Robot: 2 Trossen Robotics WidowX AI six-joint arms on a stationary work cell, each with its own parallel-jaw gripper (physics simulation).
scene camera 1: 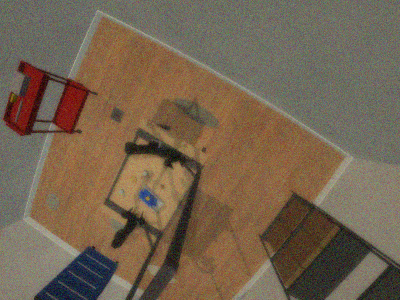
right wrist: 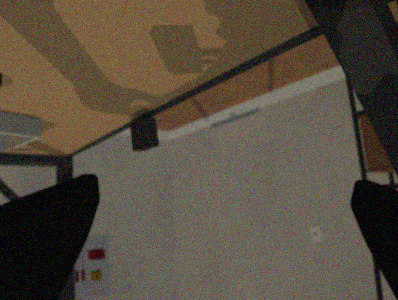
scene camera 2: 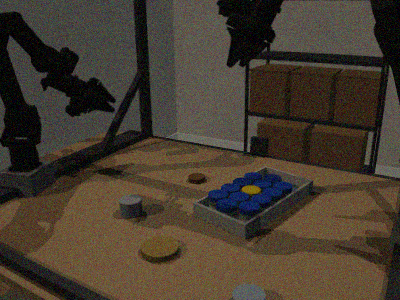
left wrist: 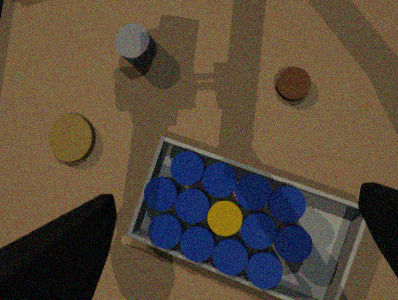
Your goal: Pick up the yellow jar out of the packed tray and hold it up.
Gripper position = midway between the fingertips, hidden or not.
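Observation:
A yellow jar (left wrist: 225, 217) is visible to me, while in the right wrist view the jar is out of frame. I can see a flat yellow disc (scene camera 2: 158, 249), and the left wrist view gives me the disc (left wrist: 70, 139) as well, but in the right wrist view the disc is out of frame. As for my own grippers, I see my left gripper (scene camera 2: 235, 66), which is also the left gripper (left wrist: 236, 200) of the left wrist view. My right gripper (scene camera 2: 115, 106) is visible too, and the right wrist view shows that right gripper (right wrist: 226, 190).

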